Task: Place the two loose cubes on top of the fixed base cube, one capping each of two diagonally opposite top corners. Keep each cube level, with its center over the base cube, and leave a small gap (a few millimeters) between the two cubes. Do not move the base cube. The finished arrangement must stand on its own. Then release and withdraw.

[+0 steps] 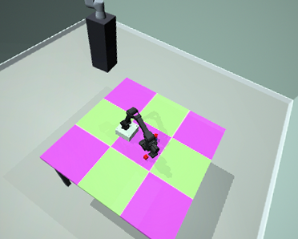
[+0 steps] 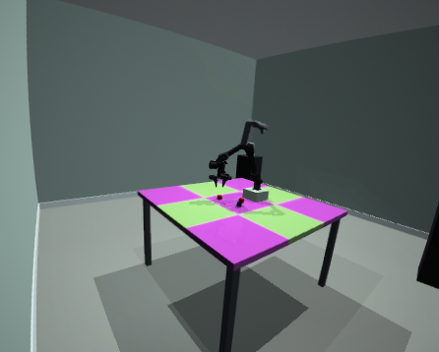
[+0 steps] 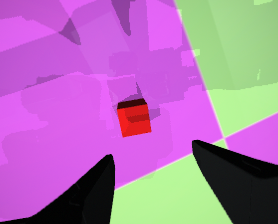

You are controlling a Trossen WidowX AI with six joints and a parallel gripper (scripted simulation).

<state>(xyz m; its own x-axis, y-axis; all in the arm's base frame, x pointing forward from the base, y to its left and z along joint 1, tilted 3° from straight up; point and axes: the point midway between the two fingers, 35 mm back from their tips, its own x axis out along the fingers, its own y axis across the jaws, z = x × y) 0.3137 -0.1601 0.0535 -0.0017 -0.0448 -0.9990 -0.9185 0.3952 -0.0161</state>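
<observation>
The red cube lies 20 mm behind my gripper tip, 230 mm to the left of it and 50 mm below it. Also, from my gripper tip: blue cube: 20 mm behind, 220 mm to the left, 90 mm below.
</observation>
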